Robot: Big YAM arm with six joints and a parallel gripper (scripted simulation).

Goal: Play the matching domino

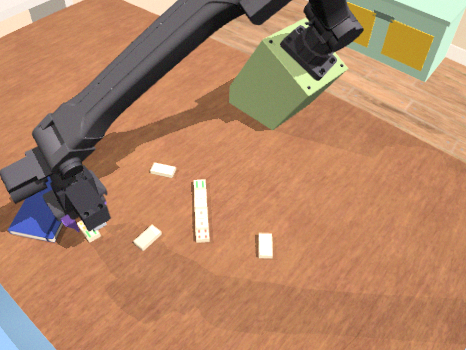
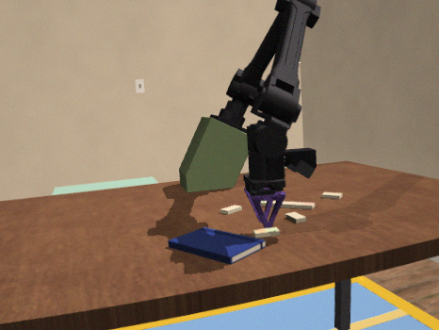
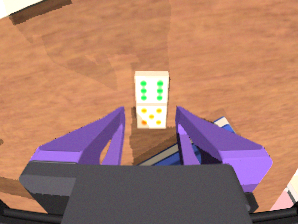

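Right now my hand is 120 mm to the left of the book, 20 mm short of it and 20 mm above it.
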